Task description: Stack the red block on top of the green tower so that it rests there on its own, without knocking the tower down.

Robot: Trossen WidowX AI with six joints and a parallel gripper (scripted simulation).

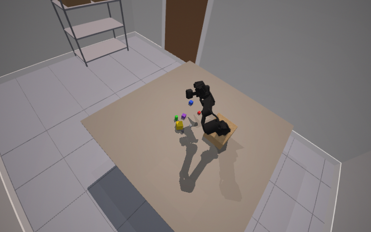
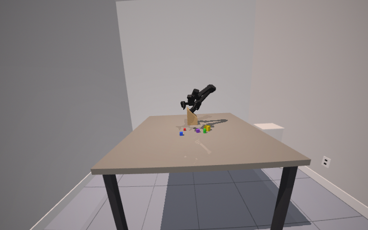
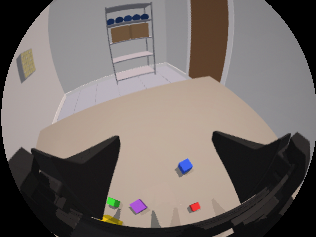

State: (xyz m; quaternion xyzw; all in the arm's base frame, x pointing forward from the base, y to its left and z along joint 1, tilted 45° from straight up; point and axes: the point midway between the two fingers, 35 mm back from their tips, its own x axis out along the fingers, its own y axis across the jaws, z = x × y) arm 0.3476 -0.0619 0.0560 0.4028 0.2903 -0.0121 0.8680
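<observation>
Now: gripper tip 22 cm above the blue block, 7 cm to the left of it and 3 cm short of it.
</observation>
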